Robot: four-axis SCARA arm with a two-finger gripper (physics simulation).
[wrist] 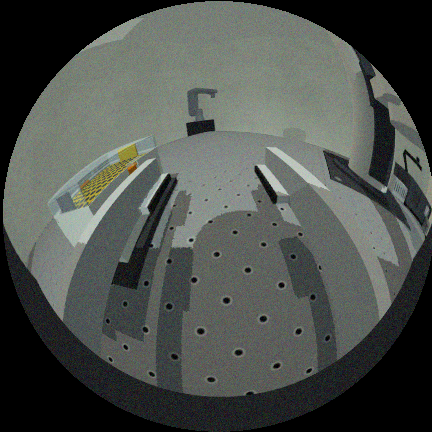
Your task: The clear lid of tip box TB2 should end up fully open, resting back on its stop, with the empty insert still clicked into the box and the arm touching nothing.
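Pixels of known places: gripper, fingertip midpoint: [210, 160]; arm's base at its link origin: [365, 182].
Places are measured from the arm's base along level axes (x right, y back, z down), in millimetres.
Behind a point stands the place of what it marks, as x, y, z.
Tip box TB2 [136, 241] @[294, -395, -21] is at the left in the wrist view, largely hidden behind the left finger. A grey strip of its body and its black base [125, 277] @[273, -422, -21] show. Beyond that finger are clear walls [146, 143] @[339, -335, -83] around a yellow perforated insert [102, 186] @[318, -396, -70], with small orange parts beside it. The clear lid's angle and whether the insert is clicked in cannot be told. My gripper [210, 160] @[265, -325, -64] is shut to its narrowest, with a gap between its two light fingertips and nothing held. The left finger overlaps the box in view; contact cannot be told.
A perforated grey deck [248, 295] @[203, -378, -13] lies below, with shadows across it. A grey hooked device [193, 102] on a black block [201, 128] stands at the back. At the right are a pale column [361, 120] @[63, -40, -161], a tall black part [382, 142] @[10, -77, -134] and a dark flat plate [345, 172] @[101, -74, -17].
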